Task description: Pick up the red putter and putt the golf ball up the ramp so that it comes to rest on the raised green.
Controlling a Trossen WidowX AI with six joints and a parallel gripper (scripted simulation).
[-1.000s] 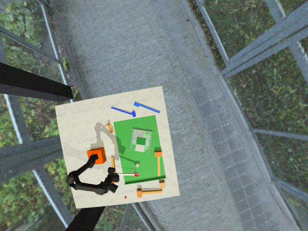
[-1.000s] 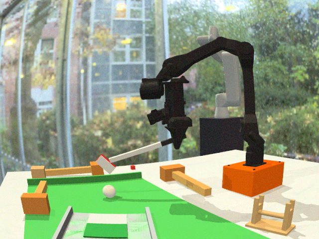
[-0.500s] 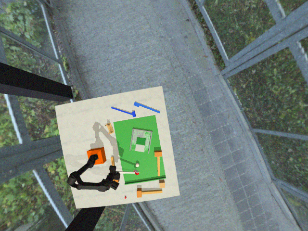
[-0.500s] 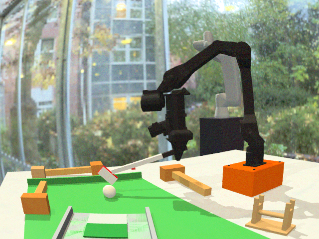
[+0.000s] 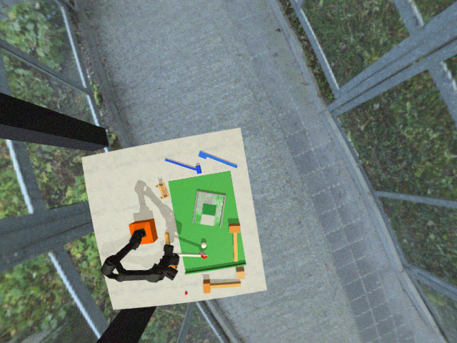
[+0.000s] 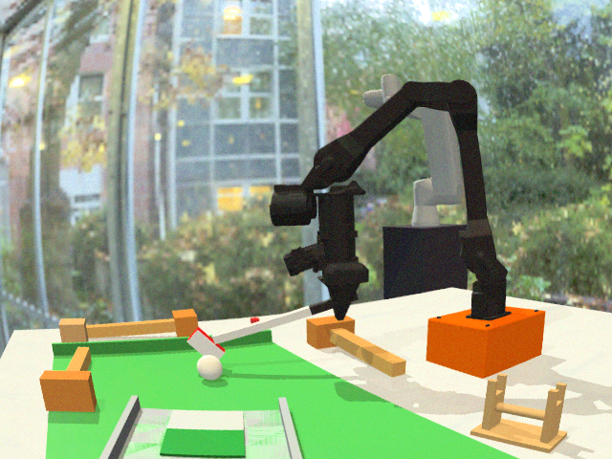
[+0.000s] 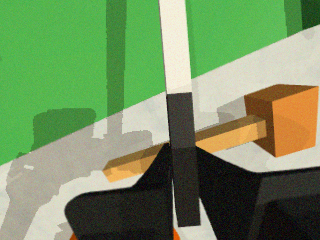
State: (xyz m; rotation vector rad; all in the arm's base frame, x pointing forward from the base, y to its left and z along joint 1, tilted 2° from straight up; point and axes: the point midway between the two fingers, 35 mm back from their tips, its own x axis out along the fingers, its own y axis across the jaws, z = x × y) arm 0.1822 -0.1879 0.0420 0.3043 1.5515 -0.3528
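Right now my gripper tip is 110 mm short of the red putter and 50 mm to the left of it. The rest, counted from my gripper tip: white golf ball: 230 mm ahead, 30 mm to the right, 60 mm below; then green mat: 290 mm ahead, 110 mm to the left, 80 mm below; then tiny red block: 30 mm behind, 390 mm to the right, 80 mm below.
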